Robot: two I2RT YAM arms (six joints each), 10 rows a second.
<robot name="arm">
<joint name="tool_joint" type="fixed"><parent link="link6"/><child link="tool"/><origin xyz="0 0 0" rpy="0 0 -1.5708"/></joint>
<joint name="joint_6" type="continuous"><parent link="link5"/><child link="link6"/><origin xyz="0.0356 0 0.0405" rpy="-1.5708 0 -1.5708"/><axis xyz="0 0 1"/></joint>
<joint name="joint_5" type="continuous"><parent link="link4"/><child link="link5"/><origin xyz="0.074 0.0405 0.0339" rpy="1.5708 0 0"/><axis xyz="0 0 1"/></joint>
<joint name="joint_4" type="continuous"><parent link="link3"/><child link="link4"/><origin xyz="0.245 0.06 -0.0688"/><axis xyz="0 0 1"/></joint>
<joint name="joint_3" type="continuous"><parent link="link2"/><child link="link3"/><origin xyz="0 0.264 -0.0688" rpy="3.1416 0 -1.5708"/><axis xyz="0 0 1"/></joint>
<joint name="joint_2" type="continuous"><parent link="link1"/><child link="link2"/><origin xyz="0.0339 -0.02 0.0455" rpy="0 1.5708 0"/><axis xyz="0 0 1"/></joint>
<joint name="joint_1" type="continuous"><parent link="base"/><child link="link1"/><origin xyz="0 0 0.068" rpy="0 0 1.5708"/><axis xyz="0 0 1"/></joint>
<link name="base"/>
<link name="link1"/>
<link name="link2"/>
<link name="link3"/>
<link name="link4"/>
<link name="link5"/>
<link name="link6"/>
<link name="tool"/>
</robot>
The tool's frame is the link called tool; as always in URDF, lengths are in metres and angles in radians. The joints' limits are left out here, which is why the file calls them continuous.
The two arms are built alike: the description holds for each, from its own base.
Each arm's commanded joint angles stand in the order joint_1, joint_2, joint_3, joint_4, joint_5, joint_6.
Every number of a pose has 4 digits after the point.
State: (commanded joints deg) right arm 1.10 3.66 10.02 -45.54 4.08 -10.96; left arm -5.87 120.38 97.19 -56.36 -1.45 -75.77
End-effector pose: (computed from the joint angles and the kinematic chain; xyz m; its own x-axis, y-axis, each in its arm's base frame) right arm 0.0783 -0.0010 0.1479 -0.6270 -0.2017 -0.7525 -0.0848 0.9778 -0.1915; left arm 0.4201 -0.0423 0.1922 -0.3351 -0.9397 -0.0687 -0.9242 0.3421 -0.1697
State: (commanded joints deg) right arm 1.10 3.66 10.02 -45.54 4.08 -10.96; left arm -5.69 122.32 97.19 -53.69 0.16 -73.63
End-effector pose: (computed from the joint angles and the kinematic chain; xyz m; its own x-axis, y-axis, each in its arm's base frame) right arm 0.0783 -0.0010 0.1479 -0.6270 -0.2017 -0.7525 -0.0848 0.9778 -0.1915; left arm 0.4276 -0.0427 0.1794 -0.3708 -0.9273 -0.0520 -0.9085 0.3738 -0.1868
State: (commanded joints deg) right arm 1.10 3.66 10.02 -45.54 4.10 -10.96; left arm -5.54 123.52 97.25 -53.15 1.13 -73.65
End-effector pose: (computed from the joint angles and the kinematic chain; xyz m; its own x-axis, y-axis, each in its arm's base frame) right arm 0.0783 -0.0010 0.1479 -0.6270 -0.2017 -0.7524 -0.0845 0.9778 -0.1917; left arm 0.4301 -0.0424 0.1712 -0.3715 -0.9278 -0.0331 -0.9107 0.3711 -0.1816
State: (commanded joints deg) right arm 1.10 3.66 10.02 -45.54 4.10 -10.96; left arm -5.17 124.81 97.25 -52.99 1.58 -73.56
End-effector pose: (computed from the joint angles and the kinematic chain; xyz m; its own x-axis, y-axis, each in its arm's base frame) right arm 0.0783 -0.0010 0.1479 -0.6270 -0.2017 -0.7524 -0.0845 0.9778 -0.1917; left arm 0.4318 -0.0401 0.1620 -0.3688 -0.9293 -0.0204 -0.9155 0.3669 -0.1652
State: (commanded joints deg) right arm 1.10 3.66 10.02 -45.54 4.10 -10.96; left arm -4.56 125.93 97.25 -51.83 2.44 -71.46
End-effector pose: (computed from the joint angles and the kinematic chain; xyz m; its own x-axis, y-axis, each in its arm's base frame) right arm 0.0783 -0.0010 0.1479 -0.6270 -0.2017 -0.7524 -0.0845 0.9778 -0.1917; left arm 0.4352 -0.0362 0.1543 -0.3946 -0.9188 -0.0126 -0.9047 0.3908 -0.1697
